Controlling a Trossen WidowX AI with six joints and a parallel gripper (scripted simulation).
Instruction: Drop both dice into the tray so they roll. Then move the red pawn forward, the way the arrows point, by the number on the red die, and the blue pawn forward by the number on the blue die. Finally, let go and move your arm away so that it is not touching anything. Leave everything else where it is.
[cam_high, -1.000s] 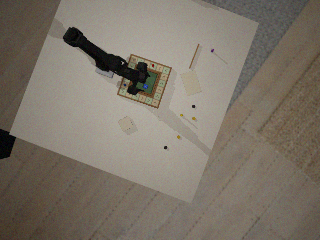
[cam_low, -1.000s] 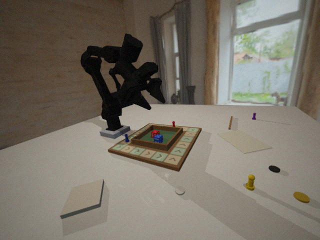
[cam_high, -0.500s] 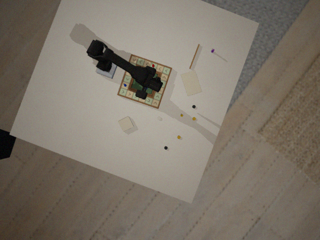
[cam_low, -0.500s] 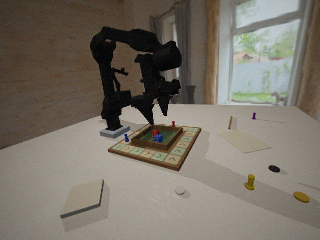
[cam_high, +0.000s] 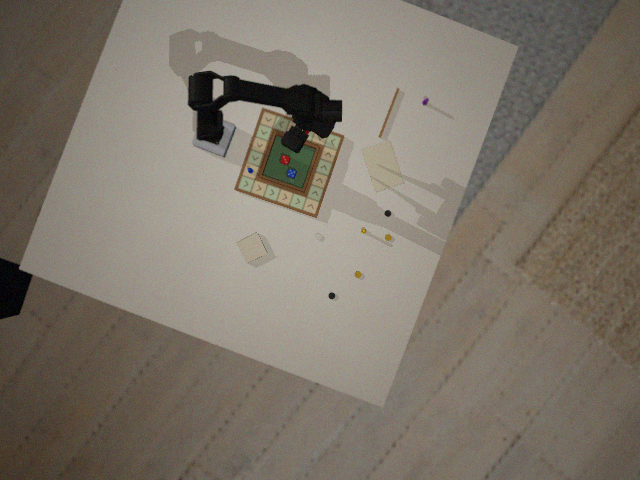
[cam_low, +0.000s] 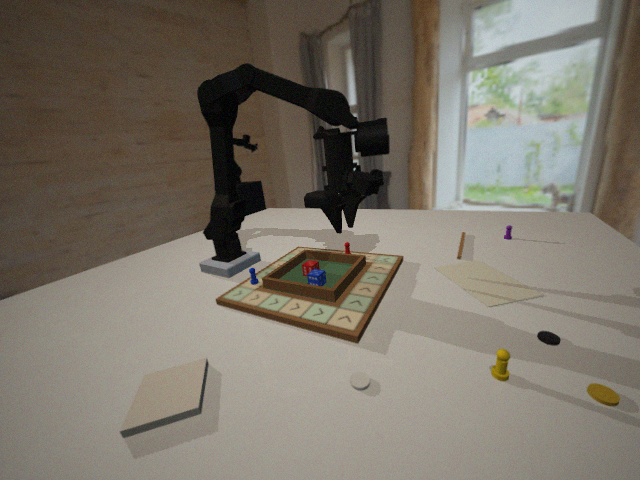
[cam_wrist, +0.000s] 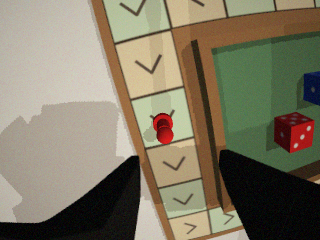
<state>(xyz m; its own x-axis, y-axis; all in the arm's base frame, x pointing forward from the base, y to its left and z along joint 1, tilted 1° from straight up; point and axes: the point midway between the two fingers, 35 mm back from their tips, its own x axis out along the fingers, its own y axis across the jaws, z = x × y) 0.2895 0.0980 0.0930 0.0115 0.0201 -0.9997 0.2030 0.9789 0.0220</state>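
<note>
Now: the red pawn 10 mm to the left of my gripper tip and 50 mm below it. Also, from my gripper tip: blue pawn: 130 mm behind, 180 mm to the right, 50 mm below; then cream card: 270 mm ahead, 20 mm to the right, 80 mm below; then green tray: 20 mm behind, 110 mm to the right, 70 mm below.
</note>
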